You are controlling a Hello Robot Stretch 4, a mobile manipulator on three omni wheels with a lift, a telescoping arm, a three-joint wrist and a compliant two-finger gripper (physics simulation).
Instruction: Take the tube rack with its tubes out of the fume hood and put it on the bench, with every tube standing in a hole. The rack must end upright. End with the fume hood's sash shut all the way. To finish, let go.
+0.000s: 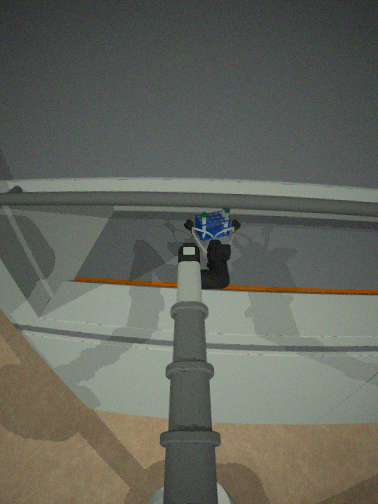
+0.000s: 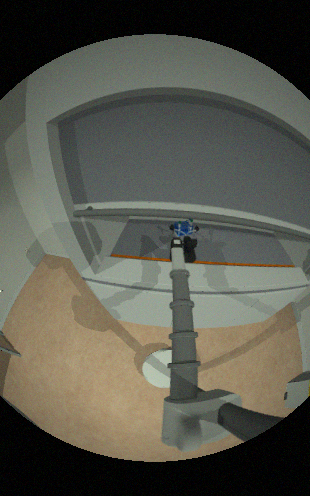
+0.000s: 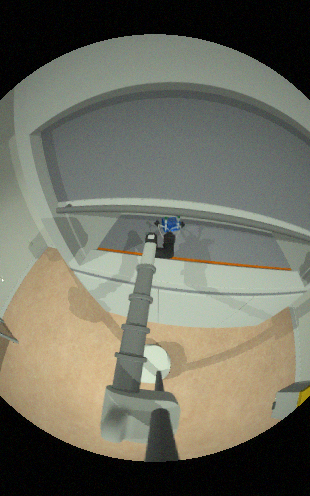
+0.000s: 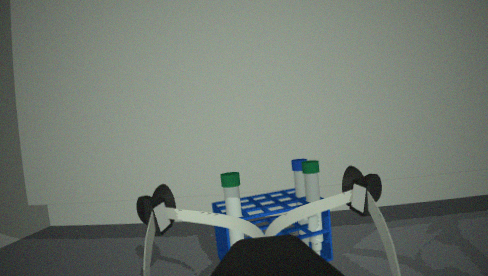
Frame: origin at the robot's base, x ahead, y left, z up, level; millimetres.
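Seen in the pictures: gripper, fingertip midpoint: (image 1: 212, 221) (image 2: 183, 225) (image 3: 169, 221) (image 4: 257, 192); robot's base, origin of the base link: (image 2: 163, 367) (image 3: 149, 362).
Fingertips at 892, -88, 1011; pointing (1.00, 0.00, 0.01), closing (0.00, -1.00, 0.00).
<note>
Offsets run from my fingertips to a thing's middle, as dx, dy, dz. "spot": to the spot under its first point. Level surfaces: height alone.
The blue tube rack @[+83, -11, -72] (image 1: 216, 231) (image 2: 184, 230) (image 3: 171, 225) (image 4: 326, 222) stands upright on the hood floor @[dz -110] (image 1: 310, 257), near the back wall. Three tubes stand in it: one green-capped tube @[spot: +32, +27, +7] (image 4: 230, 180) at the left, and another green-capped tube (image 4: 310, 167) beside a blue-capped tube @[spot: +89, -56, +7] (image 4: 298, 165) at the right. My gripper (image 1: 212, 224) (image 2: 184, 228) (image 3: 170, 226) (image 4: 257, 192) is open, with one fingertip out to each side of the rack. The fingers hold nothing; whether they touch the rack cannot be told. The sash (image 1: 300, 187) (image 2: 150, 205) is raised, leaving an opening below its grey bar.
My arm (image 1: 190, 340) reaches through the opening, over the orange strip (image 1: 310, 290) at the hood's front edge. The back wall (image 4: 200, 100) rises behind the rack. A grey box (image 3: 290, 404) with a yellow part is at the lower right. No separate bench can be made out.
</note>
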